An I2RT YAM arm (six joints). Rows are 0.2 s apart.
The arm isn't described. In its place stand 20 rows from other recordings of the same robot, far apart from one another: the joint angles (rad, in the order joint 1, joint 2, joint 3, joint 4, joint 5, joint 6), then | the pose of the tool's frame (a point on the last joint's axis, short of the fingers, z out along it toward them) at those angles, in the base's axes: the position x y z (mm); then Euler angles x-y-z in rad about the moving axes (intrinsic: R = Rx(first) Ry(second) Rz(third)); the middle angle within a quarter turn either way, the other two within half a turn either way.
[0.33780 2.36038 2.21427 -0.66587 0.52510 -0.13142] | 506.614, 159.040, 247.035, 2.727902, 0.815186, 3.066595
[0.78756 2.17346 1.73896 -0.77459 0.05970 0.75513] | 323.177, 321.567, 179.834, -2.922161, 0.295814, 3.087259
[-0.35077 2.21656 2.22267 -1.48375 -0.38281 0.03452] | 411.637, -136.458, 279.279, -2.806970, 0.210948, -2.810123
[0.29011 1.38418 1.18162 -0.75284 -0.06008 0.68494] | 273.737, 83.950, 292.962, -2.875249, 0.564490, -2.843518
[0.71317 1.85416 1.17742 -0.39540 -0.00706 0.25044] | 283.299, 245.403, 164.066, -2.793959, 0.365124, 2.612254
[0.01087 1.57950 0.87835 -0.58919 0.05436 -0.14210] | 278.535, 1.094, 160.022, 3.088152, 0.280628, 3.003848
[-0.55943 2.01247 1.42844 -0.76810 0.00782 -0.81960] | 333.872, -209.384, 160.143, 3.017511, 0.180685, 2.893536
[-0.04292 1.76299 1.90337 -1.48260 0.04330 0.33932] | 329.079, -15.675, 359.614, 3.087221, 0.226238, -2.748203
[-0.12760 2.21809 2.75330 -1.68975 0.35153 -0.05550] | 397.938, -63.413, 402.414, 2.715415, 0.339174, -2.920449
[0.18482 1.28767 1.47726 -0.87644 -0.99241 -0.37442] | 238.121, 74.844, 412.823, -1.938163, 0.264717, 1.898448
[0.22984 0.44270 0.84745 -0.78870 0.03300 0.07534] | 82.669, 18.137, 337.177, -2.695615, 1.142886, 2.719778
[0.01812 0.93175 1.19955 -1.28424 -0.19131 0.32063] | 140.137, 9.310, 355.462, -2.907019, 0.538982, -2.958731
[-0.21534 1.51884 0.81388 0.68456 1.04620 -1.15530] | 309.524, -99.243, 262.210, 1.581522, 0.309149, -2.747017
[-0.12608 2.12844 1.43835 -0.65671 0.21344 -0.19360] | 406.798, -59.164, 121.736, 2.897388, 0.189867, 3.121537
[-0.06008 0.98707 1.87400 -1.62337 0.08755 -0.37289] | 63.576, -6.942, 488.081, 2.947392, 0.820439, 2.952276
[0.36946 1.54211 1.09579 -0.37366 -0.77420 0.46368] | 296.112, 141.358, 253.048, -2.133877, 0.203810, 2.804576
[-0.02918 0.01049 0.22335 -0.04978 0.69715 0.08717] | 82.055, -25.261, 243.120, 1.385438, 0.829285, -1.240967
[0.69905 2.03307 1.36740 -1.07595 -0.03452 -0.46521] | 266.246, 225.430, 137.690, 3.057610, -0.152848, 1.973854
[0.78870 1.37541 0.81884 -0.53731 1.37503 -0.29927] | 197.873, 149.637, 222.101, 1.839346, 0.861495, 3.121282
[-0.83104 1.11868 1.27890 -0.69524 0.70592 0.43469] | 133.888, -180.963, 397.751, 1.969570, -0.037867, -1.487222
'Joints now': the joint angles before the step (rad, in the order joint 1, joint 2, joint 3, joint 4, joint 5, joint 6). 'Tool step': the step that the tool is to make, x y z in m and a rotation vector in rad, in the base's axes. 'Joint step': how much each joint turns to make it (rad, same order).
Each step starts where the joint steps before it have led.
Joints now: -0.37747, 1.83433, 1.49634, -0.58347, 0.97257, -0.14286
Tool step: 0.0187, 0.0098, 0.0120, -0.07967, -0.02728, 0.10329
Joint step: 0.03924, 0.00011, -0.00005, 0.18827, 0.00454, -0.16257
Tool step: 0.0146, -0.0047, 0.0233, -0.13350, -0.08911, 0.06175
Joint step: 0.00109, -0.00004, 0.00001, 0.29791, 0.00262, -0.20410
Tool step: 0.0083, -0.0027, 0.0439, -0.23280, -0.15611, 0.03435
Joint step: 0.00042, 0.00012, 0.00034, 0.48074, -0.00074, -0.30777
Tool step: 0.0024, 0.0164, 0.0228, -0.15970, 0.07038, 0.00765
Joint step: 0.03785, -0.00025, -0.00023, 0.24682, 0.00047, -0.31704
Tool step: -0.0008, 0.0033, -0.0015, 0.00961, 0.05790, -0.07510
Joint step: 0.01030, 0.00047, -0.00021, -0.00619, 0.07972, -0.06027
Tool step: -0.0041, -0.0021, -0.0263, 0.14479, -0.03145, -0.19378
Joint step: -0.00043, -0.00008, 0.00009, -0.29276, 0.21434, 0.30406
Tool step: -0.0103, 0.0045, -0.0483, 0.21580, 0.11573, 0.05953
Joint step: 0.00006, -0.00014, -0.00025, -0.58092, -0.11018, 0.43339
